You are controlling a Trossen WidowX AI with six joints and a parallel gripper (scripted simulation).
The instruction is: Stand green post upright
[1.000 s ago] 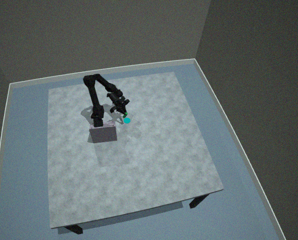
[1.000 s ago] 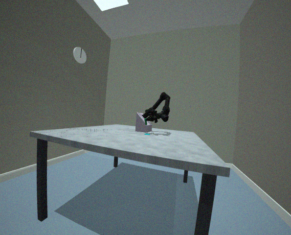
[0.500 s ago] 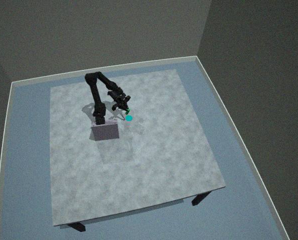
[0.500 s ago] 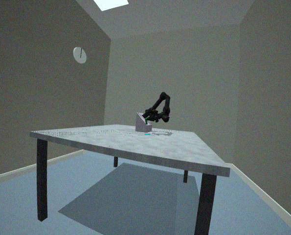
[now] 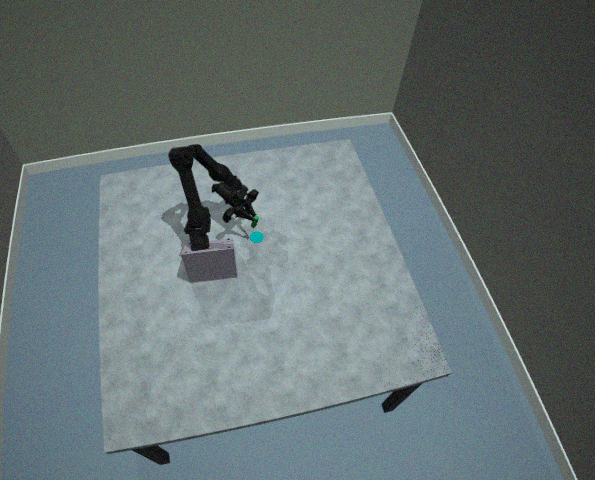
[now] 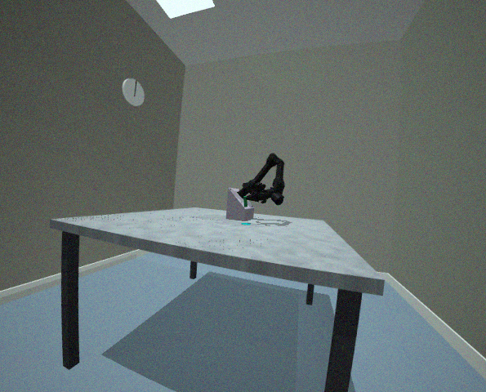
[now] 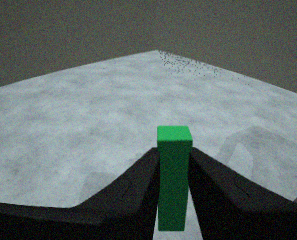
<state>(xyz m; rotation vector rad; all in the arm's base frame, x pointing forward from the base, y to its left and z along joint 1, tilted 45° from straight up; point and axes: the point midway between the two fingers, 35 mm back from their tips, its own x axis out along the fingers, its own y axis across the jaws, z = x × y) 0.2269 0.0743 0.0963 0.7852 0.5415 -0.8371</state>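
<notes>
My gripper tip is now 10 mm short of the cyan circle, 20 mm to the right of it and 160 mm above it. The rest, counted from my gripper tip: green post: 20 mm below.
</notes>
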